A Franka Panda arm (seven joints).
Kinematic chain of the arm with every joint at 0, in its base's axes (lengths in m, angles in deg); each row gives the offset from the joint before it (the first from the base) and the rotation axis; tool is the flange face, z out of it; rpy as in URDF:
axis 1: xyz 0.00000 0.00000 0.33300 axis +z
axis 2: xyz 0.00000 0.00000 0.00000 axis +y
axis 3: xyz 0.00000 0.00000 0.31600 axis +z
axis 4: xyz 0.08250 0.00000 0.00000 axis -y
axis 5: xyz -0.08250 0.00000 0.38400 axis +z
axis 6: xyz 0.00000 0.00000 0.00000 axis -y
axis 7: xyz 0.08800 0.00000 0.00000 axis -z
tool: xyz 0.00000 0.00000 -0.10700 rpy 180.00 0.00 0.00
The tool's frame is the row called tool.
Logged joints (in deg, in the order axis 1, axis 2, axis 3, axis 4, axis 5, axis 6, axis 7), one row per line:
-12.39, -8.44, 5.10, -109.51, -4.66, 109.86, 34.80
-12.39, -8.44, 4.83, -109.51, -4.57, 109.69, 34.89
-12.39, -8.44, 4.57, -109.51, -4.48, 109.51, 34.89
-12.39, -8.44, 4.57, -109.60, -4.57, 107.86, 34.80
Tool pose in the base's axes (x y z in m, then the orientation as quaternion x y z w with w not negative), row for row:
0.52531, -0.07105, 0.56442, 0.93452, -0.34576, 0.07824, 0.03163
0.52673, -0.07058, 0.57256, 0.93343, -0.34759, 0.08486, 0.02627
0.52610, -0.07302, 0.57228, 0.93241, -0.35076, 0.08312, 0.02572
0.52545, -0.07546, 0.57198, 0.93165, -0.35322, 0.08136, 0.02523
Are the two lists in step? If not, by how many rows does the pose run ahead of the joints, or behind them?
The pose runs 1 row behind the joints: the pose in row i belongs to the joints in row i - 1.
